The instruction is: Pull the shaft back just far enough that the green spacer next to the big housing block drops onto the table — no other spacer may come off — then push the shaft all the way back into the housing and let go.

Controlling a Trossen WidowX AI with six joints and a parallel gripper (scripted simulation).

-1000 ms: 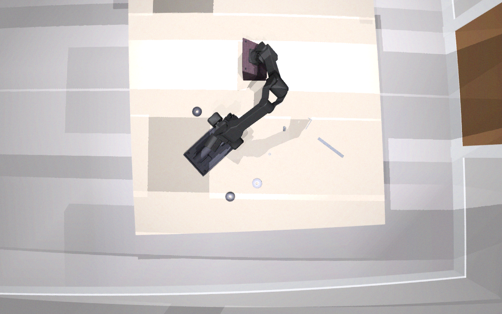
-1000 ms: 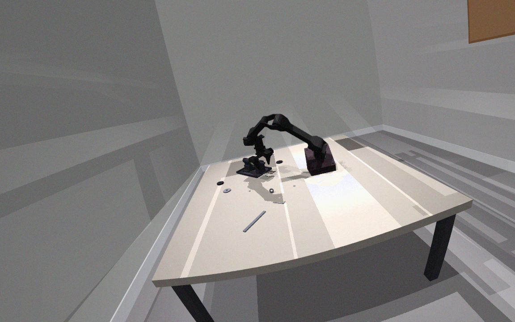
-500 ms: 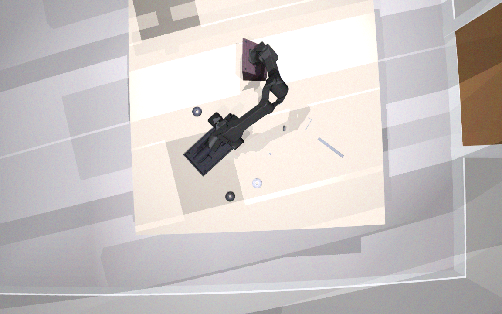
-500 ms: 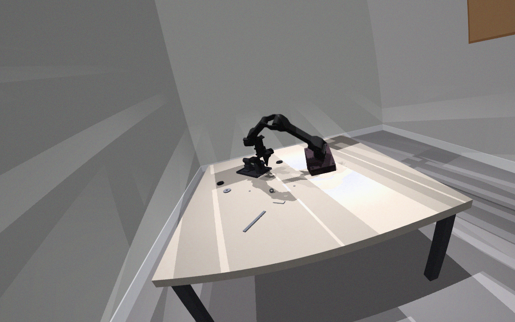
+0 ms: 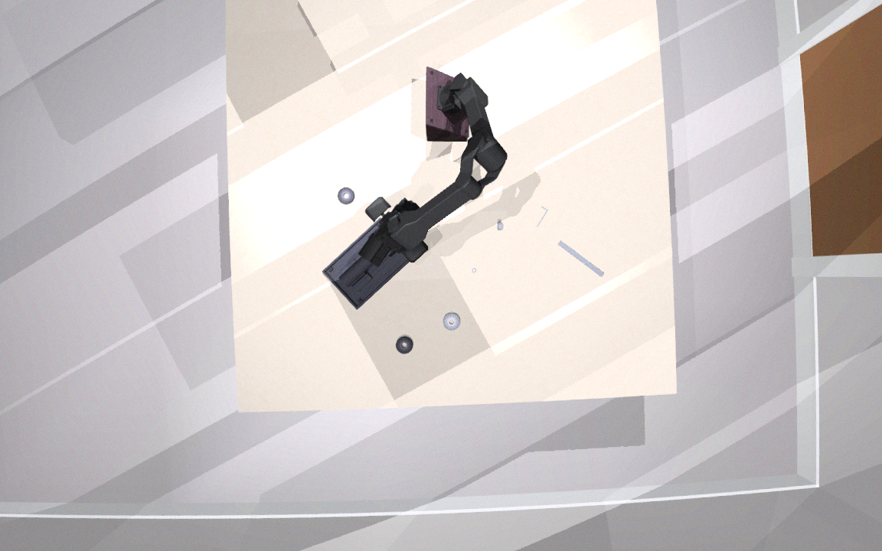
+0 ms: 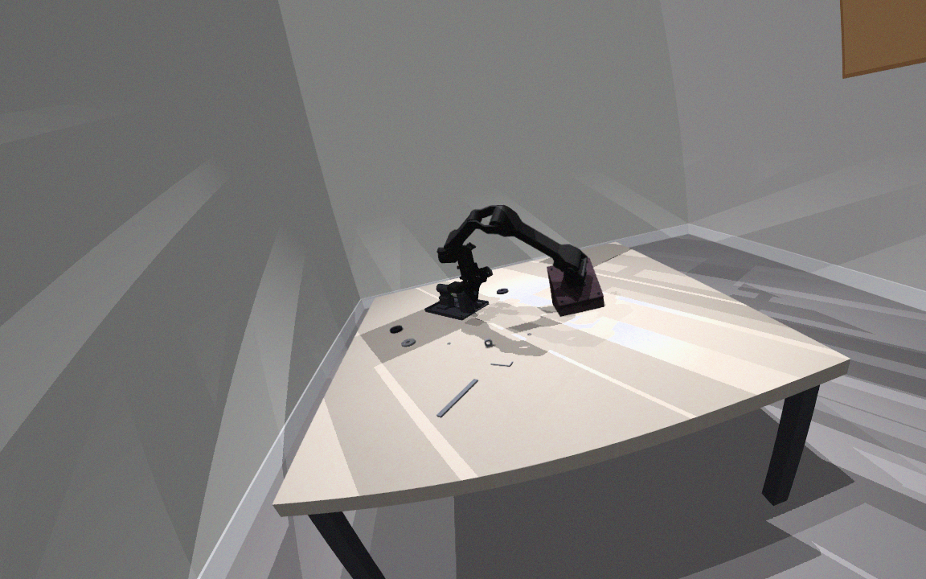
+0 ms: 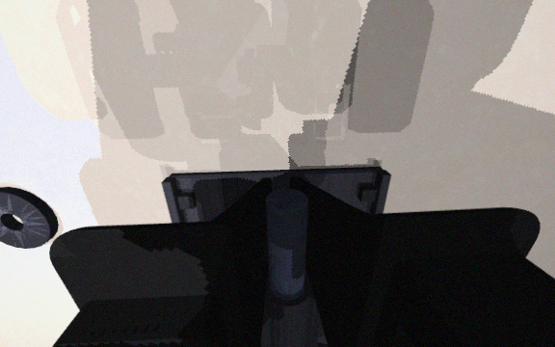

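The grey shaft lies 50 mm to the right of my gripper tip, 50 mm ahead of it and 30 mm above it. Also, from my gripper tip: green spacer 70 mm to the right, 70 mm ahead, 30 mm above; grey metal bar 530 mm to the left, 40 mm below, 40 mm ahead; white spacer 60 mm to the right, 60 mm ahead, 30 mm above.
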